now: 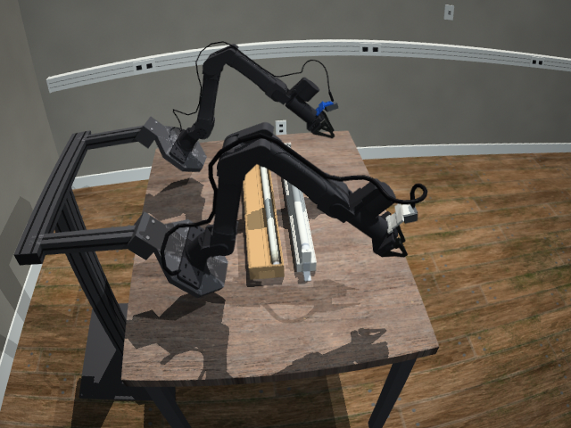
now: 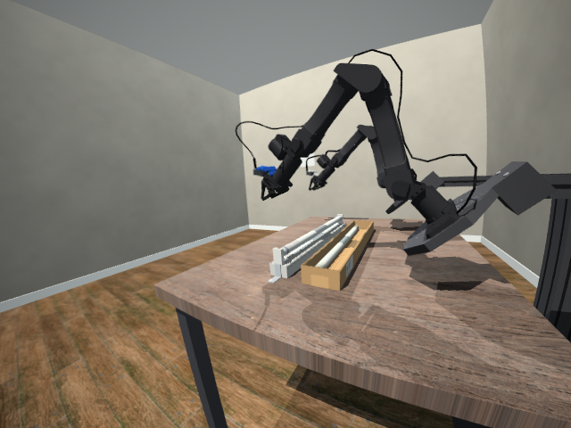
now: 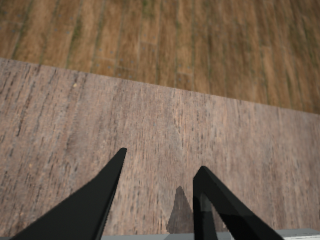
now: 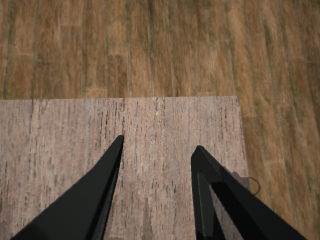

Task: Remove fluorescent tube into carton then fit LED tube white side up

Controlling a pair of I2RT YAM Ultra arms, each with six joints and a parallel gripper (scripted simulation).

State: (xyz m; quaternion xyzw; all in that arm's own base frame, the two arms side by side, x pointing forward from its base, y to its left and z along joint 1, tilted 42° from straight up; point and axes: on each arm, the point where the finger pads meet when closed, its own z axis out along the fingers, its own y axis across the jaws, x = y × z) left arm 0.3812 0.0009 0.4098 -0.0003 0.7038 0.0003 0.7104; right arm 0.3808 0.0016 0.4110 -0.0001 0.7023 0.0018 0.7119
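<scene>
Right now the LED tube is 170 mm behind my left hand, 110 mm to the right of it and 150 mm below it. Round my left hand: old fluorescent tube: 260 mm behind, 100 mm to the right, 200 mm below; light fixture: 170 mm behind, 110 mm to the right, 170 mm below; carton: 290 mm behind, 100 mm to the right, 190 mm below.
</scene>
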